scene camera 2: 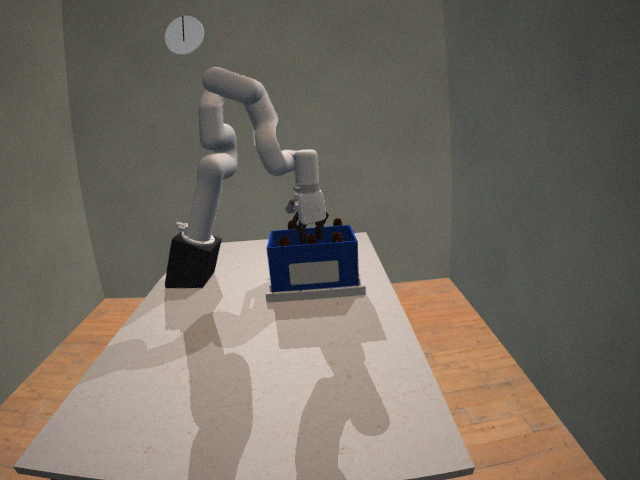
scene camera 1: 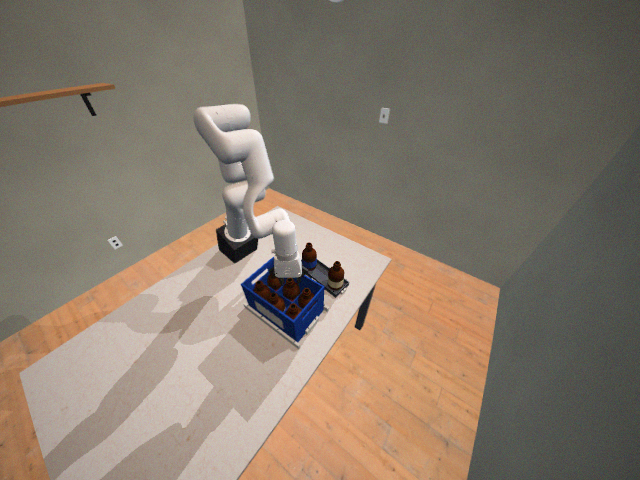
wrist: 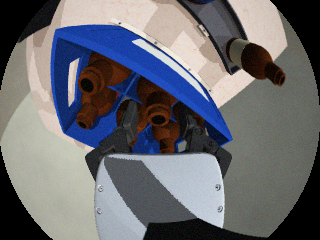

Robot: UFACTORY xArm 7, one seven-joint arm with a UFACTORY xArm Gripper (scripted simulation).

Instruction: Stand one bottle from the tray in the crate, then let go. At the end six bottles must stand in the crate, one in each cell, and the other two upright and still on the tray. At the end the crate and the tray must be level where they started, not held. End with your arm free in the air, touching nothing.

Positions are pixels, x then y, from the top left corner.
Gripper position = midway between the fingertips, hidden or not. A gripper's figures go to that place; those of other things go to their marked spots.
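My gripper (wrist: 158, 108) is 0.13 m from the lens, and there's a blue crate (wrist: 117, 43) too, which is 0.09 m from the lens.
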